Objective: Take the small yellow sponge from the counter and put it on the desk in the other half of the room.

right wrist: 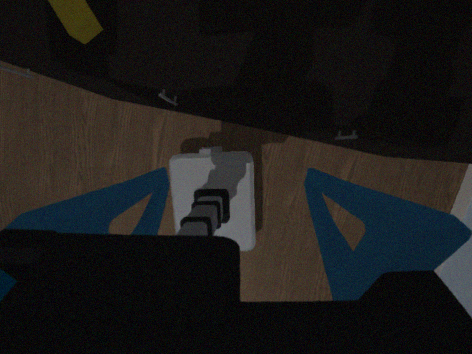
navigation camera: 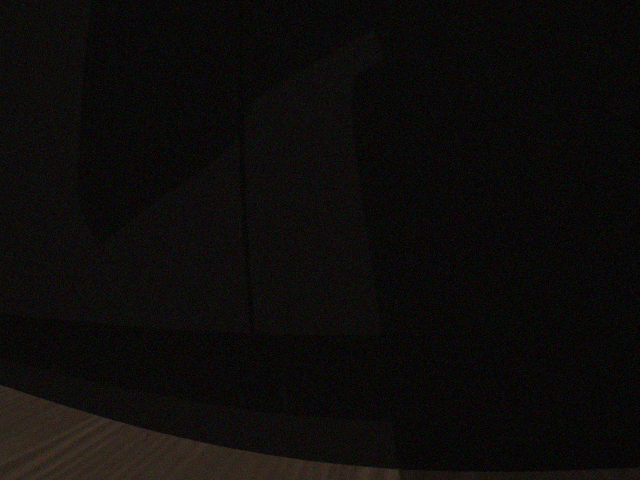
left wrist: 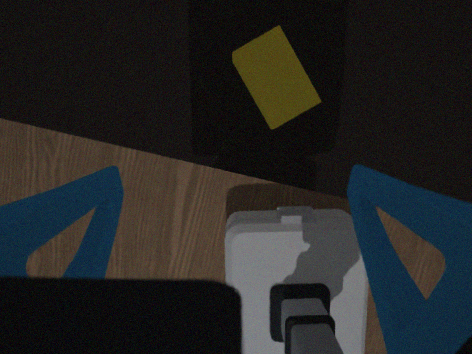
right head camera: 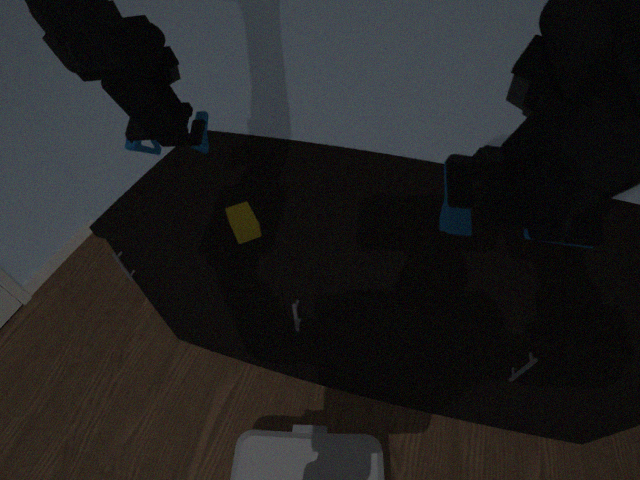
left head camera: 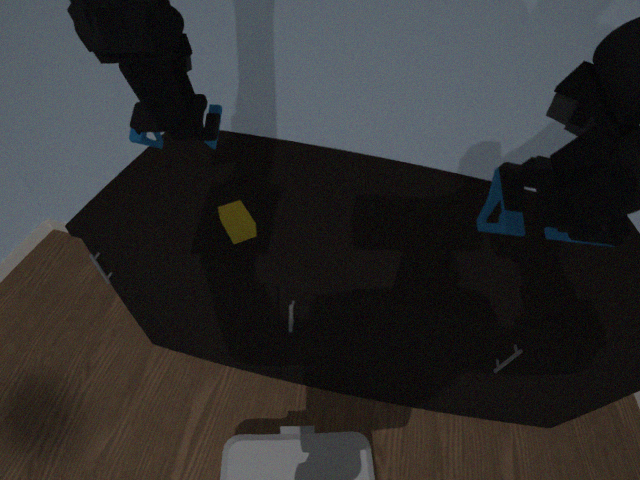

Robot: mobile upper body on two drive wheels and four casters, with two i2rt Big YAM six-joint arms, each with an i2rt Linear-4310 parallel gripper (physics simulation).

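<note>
The small yellow sponge lies on the dark counter, toward its left part. A corner of the sponge shows at the top left of the right wrist view. My left gripper is open and empty, above the counter's back left corner in the head views; the sponge lies beyond its fingertips in the left wrist view. My right gripper is open and empty, over the counter's right part, far from the sponge. The desk does not show.
The counter front has thin handles. My pale base stands close before it on the wooden floor. A blue-grey wall rises behind. The dark cabinet front fills most of the navigation view.
</note>
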